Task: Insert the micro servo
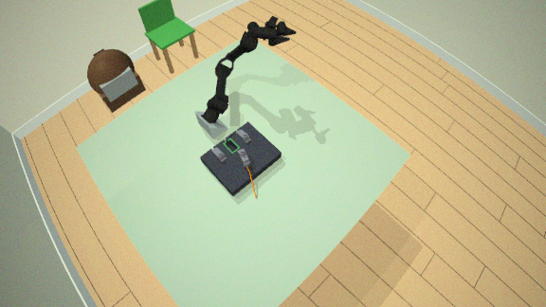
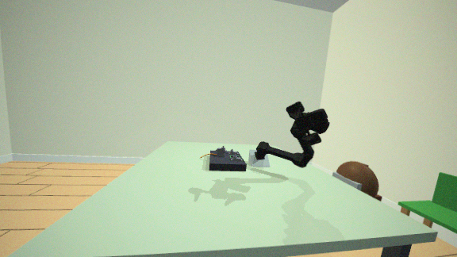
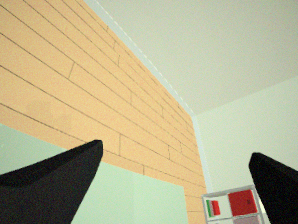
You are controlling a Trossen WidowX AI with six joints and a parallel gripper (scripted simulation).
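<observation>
My gripper tip is now 550 mm to the left of the deck, 310 mm above it and 210 mm short of it.
</observation>
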